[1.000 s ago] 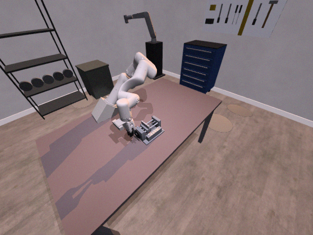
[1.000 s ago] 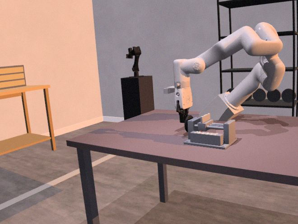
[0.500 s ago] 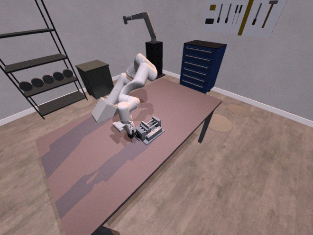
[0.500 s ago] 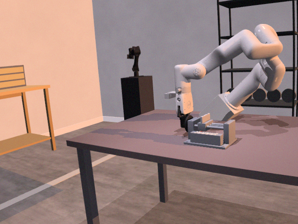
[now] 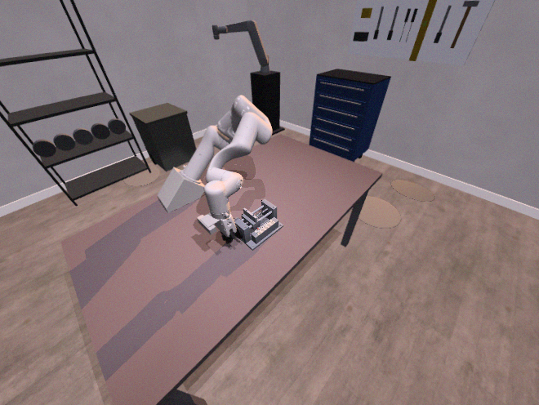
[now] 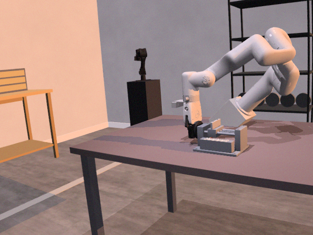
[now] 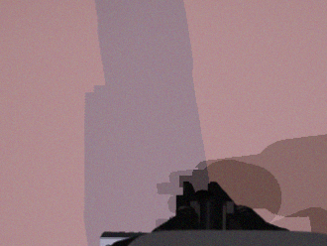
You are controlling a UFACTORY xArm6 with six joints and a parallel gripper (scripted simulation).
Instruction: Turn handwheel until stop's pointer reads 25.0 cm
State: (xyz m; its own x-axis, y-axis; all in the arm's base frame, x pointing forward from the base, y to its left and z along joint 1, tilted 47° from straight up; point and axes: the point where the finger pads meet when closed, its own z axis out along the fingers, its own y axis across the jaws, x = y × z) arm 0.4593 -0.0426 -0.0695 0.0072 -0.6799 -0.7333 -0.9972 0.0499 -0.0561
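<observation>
The sliding stop block is 130 mm to the left of my hand, 40 mm above it and 30 mm ahead of it. From my hand the other things lie so: black handwheel (20 mm to the left, 10 mm above).
</observation>
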